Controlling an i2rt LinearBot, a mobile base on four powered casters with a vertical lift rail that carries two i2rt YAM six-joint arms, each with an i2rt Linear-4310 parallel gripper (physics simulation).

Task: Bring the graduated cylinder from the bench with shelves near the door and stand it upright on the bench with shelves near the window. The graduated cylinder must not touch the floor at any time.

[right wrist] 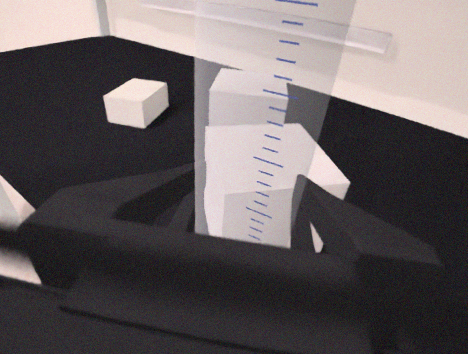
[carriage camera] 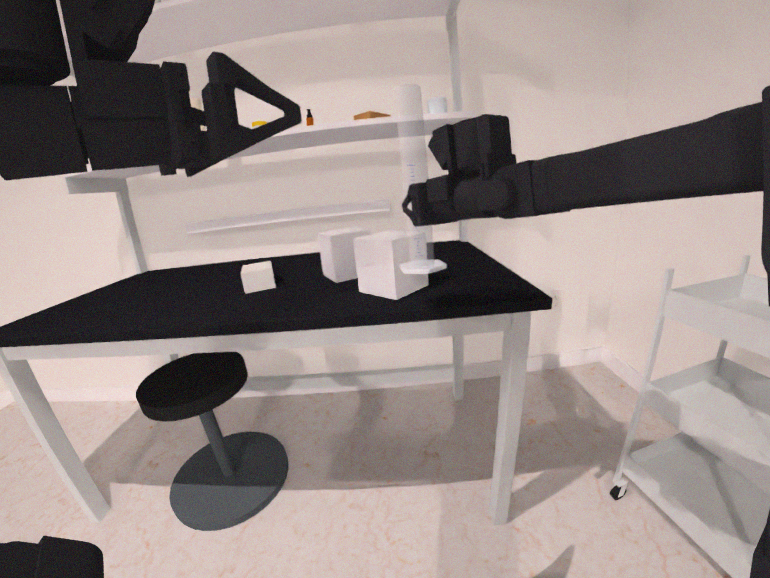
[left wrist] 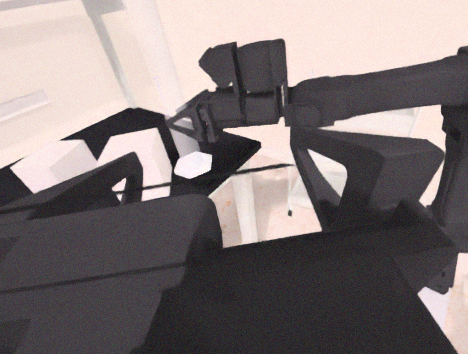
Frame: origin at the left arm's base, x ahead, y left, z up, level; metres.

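Where they show: left gripper, fingertip midpoint: (carriage camera: 275, 127) (left wrist: 214, 147); right gripper, fingertip midpoint: (right wrist: 250, 179) (carriage camera: 413, 206) (left wrist: 171, 118).
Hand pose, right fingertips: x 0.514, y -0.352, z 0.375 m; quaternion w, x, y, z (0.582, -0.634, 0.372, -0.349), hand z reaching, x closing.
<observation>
Things, the pixels of their top centre, and the offset from my right fingertips. "spot": a spot on its surface instead. Level surfaces: height alone.
- graduated cylinder, top centre: (carriage camera: 408, 87) dz +0.205, dx -0.011, dy -0.006 m
- pale hexagonal foot, surface spot: (carriage camera: 423, 266) (left wrist: 200, 165) spot: dz -0.107, dx -0.038, dy -0.009 m
- black bench, surface height: dz -0.199 m
- smaller white block, top centre: (right wrist: 137, 89) (carriage camera: 256, 266) dz -0.141, dx +0.253, dy +0.455 m
- shelf, surface height: dz +0.239 m
- black stool, top centre: (carriage camera: 191, 374) dz -0.478, dx +0.214, dy +0.760 m
The graduated cylinder (carriage camera: 411, 136) (left wrist: 161, 65) (right wrist: 280, 55) is tall, clear and upright, with blue marks and a pale hexagonal foot (carriage camera: 423, 266) (left wrist: 193, 165). My right gripper (carriage camera: 409, 207) (left wrist: 171, 118) (right wrist: 250, 179) is shut on it around its lower half. In the carriage view, the foot overlaps the right part of the black bench (carriage camera: 186, 307) (left wrist: 237, 145) (right wrist: 45, 125) with shelves; I cannot tell whether it touches the top. My left gripper (carriage camera: 294, 115) is open and empty at the upper left. Neither door nor window shows.
Two white boxes (carriage camera: 390, 264) (carriage camera: 338, 255) stand on the bench beside the foot in the picture, and a smaller white block (carriage camera: 258, 277) farther left. The shelf (carriage camera: 348, 135) holds small items. A black stool (carriage camera: 192, 385) stands at the bench's front, a white cart (carriage camera: 715, 311) at right.
</observation>
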